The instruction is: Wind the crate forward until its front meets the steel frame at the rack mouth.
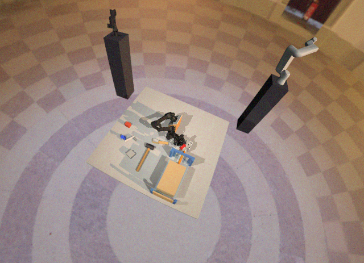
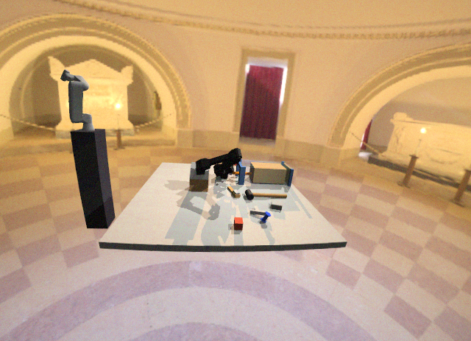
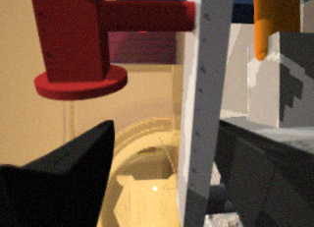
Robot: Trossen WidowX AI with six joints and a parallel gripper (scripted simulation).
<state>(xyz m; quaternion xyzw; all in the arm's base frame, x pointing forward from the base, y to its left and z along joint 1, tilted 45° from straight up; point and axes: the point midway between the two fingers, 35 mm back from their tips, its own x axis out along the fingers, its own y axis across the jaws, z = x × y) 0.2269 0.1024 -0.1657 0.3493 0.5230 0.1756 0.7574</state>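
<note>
My gripper tip is now 10 mm short of the red-knobbed handle, 10 mm to the left of it and 10 mm above it. Also, from my gripper tip: winch 60 mm behind, 10 mm to the left, 100 mm below; red knob 50 mm ahead, 20 mm to the right, 20 mm above; frame 110 mm ahead, 20 mm below.
</note>
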